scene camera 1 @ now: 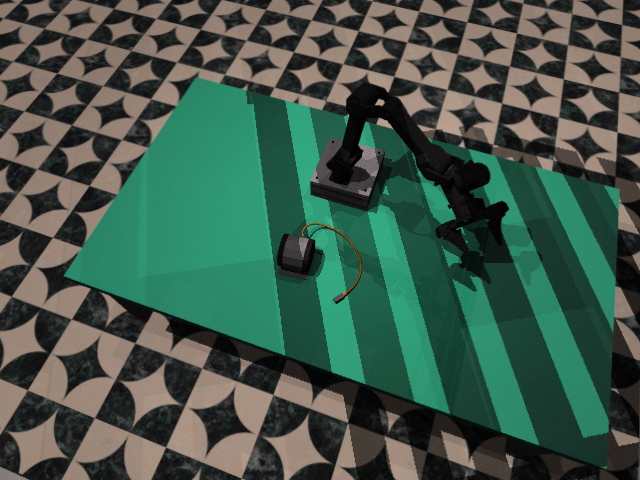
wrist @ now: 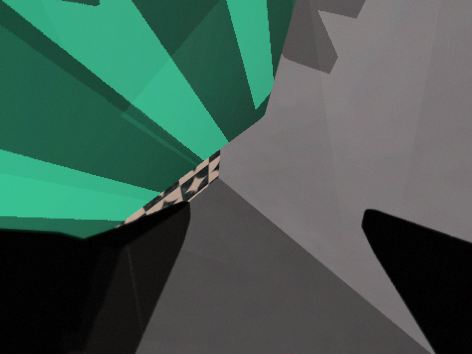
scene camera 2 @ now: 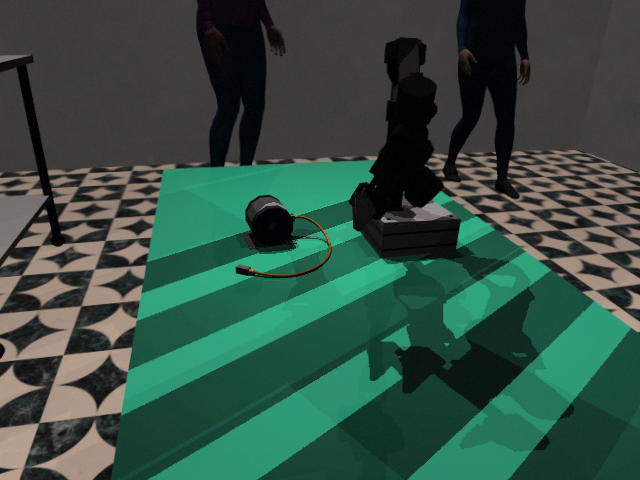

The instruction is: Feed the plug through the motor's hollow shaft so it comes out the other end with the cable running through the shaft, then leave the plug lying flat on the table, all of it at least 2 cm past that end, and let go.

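Where they show: gripper, fingertip midpoint: point(scene camera 1: 484, 250) point(wrist: 275, 213) point(scene camera 2: 367, 214); arm's base, link origin: point(scene camera 1: 341, 175).
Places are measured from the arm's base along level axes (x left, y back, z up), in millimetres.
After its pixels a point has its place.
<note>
The motor point(scene camera 1: 296, 254) @(x -19, y -323, z 10 mm) point(scene camera 2: 268, 219) @(x 17, y -305, z -11 mm), a dark grey cylinder with black end faces, lies on its side on a small base plate on the table. The shaft's opening is too dark to make out clearly. An orange cable point(scene camera 1: 360, 263) @(x 159, y -238, z -80 mm) point(scene camera 2: 329, 248) @(x 56, y -161, z -79 mm) leaves the motor's side near the arm's base and curves round in a wide arc on the table. Its small grey plug point(scene camera 1: 338, 298) @(x 137, y -376, z -72 mm) point(scene camera 2: 242, 269) @(x 143, y -375, z -74 mm) lies on the table outside the motor, apart from it. My gripper point(scene camera 1: 483, 248) @(x 462, y -201, z 175 mm) point(wrist: 275, 213) @(x 462, y -201, z 175 mm) is open and empty, raised above the table, well to the right of motor and plug in scene camera 1's view.
The arm's square base block point(scene camera 1: 341, 193) @(x 21, y -51, z -22 mm) point(scene camera 2: 419, 235) @(x 107, y 47, z -34 mm) stands on the green table point(scene camera 1: 196, 180) @(x -480, y -152, z -85 mm) point(scene camera 2: 206, 361) @(x 431, y -448, z -85 mm), behind the motor in scene camera 1's view. Striped shadows cross the tabletop. Two people point(scene camera 2: 240, 87) point(scene camera 2: 491, 77) stand beyond the table. A grey side table point(scene camera 2: 15, 62) stands at the left.
</note>
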